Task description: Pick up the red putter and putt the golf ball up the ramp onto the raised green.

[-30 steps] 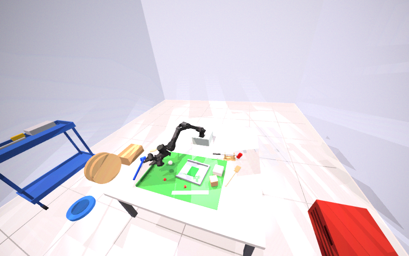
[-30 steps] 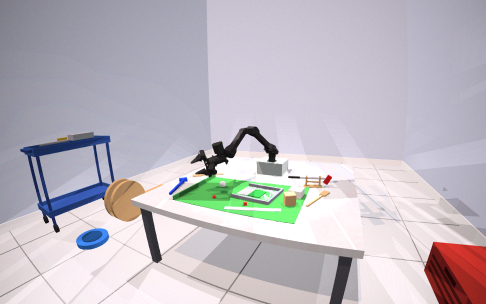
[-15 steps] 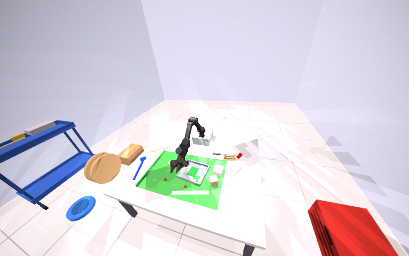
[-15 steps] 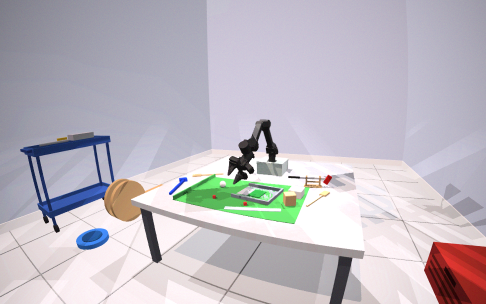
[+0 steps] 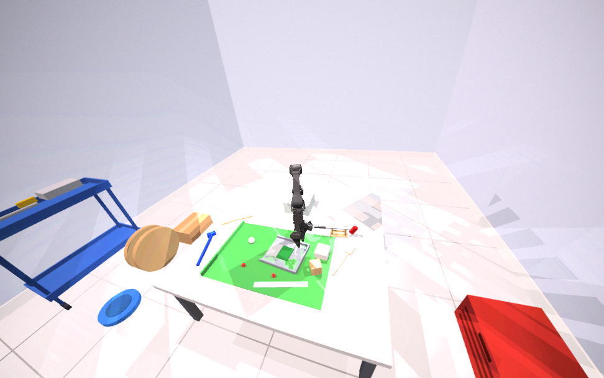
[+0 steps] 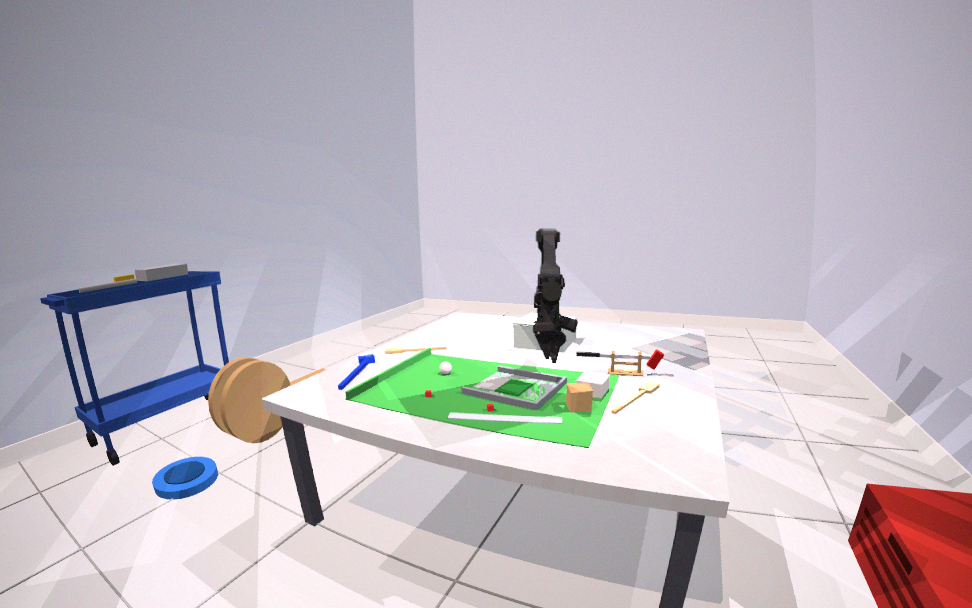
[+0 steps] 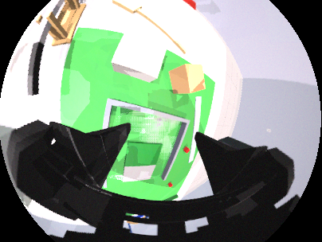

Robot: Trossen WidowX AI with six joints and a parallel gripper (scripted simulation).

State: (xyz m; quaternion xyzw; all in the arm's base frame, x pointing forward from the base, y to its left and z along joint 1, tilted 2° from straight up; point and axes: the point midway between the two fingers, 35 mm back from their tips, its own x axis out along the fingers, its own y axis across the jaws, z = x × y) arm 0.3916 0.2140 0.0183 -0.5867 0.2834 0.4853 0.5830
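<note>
The white block is 5 cm behind my gripper tip, 11 cm to the left of it and 7 cm below it. Also, from my gripper tip: white bar: 22 cm ahead, 3 cm to the right, 9 cm below; then tan block: 7 cm ahead, 12 cm to the left, 7 cm below; then white golf ball: 3 cm ahead, 37 cm to the right, 7 cm below.
</note>
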